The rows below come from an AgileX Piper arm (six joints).
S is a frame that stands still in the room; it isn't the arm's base.
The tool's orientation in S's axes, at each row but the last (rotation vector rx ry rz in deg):
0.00 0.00 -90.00
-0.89 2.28 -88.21
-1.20 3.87 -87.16
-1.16 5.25 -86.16
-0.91 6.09 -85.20
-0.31 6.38 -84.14
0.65 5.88 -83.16
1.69 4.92 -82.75
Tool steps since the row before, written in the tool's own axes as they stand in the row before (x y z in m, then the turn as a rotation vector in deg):
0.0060 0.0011 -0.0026 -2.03 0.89 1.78
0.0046 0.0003 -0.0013 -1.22 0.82 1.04
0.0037 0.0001 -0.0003 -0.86 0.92 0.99
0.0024 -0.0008 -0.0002 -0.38 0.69 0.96
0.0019 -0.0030 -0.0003 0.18 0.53 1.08
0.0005 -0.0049 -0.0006 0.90 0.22 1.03
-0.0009 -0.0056 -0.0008 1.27 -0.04 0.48
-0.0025 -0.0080 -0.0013 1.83 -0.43 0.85
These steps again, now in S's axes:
0.0011 -0.0060 -0.0026 0.89 2.03 1.78
0.0004 -0.0046 -0.0014 0.82 1.23 1.03
0.0003 -0.0037 -0.0004 0.93 0.88 0.96
-0.0007 -0.0024 -0.0003 0.73 0.38 0.93
-0.0029 -0.0021 -0.0002 0.63 -0.19 1.02
-0.0049 -0.0010 -0.0003 0.39 -0.94 0.94
-0.0057 0.0003 -0.0004 0.14 -1.30 0.38
-0.0083 0.0016 -0.0009 -0.17 -1.93 0.72

